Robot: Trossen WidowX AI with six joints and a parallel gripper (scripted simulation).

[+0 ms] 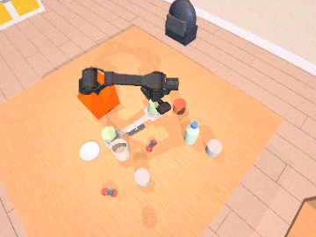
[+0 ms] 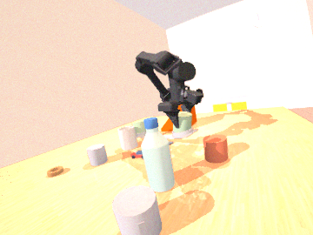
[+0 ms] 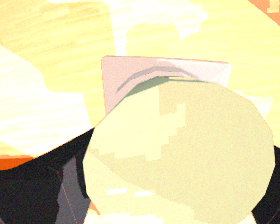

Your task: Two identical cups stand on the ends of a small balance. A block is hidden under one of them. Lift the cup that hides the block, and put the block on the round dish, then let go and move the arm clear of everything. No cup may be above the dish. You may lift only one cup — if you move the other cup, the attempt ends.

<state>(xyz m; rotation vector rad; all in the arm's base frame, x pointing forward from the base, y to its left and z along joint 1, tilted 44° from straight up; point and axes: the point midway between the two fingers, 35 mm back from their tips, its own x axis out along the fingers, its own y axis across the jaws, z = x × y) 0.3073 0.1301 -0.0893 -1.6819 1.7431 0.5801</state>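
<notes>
Right now my gripper tip is 1 cm to the left of the pale block and 2 cm above it. Also, from my gripper tip: pale green cup: 2 cm to the left, 1 cm above; then red cylinder: 4 cm ahead, 12 cm to the left, 6 cm below; then balance beam: 2 cm behind, 13 cm to the right, 5 cm below.
</notes>
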